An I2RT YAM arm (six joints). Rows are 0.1 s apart.
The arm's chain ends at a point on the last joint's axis. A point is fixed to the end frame.
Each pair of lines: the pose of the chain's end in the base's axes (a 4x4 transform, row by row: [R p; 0 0 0 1], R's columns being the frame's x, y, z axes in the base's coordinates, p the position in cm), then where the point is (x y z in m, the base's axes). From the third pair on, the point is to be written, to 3 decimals.
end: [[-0.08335 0.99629 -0.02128 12.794], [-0.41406 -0.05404 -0.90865 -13.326], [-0.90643 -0.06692 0.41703 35.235], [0 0 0 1]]
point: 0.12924 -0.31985 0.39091
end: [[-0.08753 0.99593 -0.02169 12.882], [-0.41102 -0.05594 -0.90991 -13.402], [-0.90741 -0.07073 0.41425 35.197], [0 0 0 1]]
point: 0.12986 -0.32074 0.38994
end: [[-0.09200 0.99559 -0.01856 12.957], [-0.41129 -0.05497 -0.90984 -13.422], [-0.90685 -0.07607 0.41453 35.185], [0 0 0 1]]
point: 0.131 -0.321 0.390
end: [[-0.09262 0.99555 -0.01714 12.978], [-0.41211 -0.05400 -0.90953 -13.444], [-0.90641 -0.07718 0.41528 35.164], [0 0 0 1]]
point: 0.131 -0.321 0.390
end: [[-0.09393 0.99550 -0.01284 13.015], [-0.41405 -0.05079 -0.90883 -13.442], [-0.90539 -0.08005 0.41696 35.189], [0 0 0 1]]
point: 0.133 -0.321 0.390
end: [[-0.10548 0.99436 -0.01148 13.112], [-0.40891 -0.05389 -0.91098 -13.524], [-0.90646 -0.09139 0.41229 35.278], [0 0 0 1]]
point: 0.133 -0.322 0.390
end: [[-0.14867 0.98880 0.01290 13.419], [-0.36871 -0.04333 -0.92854 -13.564], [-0.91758 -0.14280 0.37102 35.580], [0 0 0 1]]
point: 0.139 -0.324 0.385
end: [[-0.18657 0.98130 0.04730 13.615], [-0.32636 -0.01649 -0.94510 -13.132], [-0.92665 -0.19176 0.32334 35.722], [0 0 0 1]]
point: 0.146 -0.321 0.376
